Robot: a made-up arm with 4 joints.
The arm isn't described. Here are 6 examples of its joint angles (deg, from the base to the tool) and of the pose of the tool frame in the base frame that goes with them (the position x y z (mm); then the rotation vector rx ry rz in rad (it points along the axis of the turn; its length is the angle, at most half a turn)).
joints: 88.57 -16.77 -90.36 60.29
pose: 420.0 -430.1 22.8 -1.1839 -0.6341 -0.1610
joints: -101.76 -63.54 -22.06 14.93
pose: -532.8 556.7 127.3 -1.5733 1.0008 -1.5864
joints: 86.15 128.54 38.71 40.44
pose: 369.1 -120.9 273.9 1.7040 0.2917 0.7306
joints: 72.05 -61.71 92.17 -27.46
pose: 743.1 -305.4 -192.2 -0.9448 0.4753 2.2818
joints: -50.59 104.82 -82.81 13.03
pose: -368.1 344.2 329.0 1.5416 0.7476 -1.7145
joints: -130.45 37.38 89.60 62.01
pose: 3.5 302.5 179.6 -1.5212 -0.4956 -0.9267
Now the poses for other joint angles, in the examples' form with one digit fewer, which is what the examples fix.
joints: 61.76 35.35 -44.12 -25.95
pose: 56 -407 -189 0.680 0.282 -0.077
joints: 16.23 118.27 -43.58 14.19
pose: -287 -222 262 1.343 0.831 -0.495
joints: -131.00 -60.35 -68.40 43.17
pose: -5 774 51 1.294 -1.684 1.537
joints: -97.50 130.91 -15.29 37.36
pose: -101 396 240 1.242 -1.209 -1.784
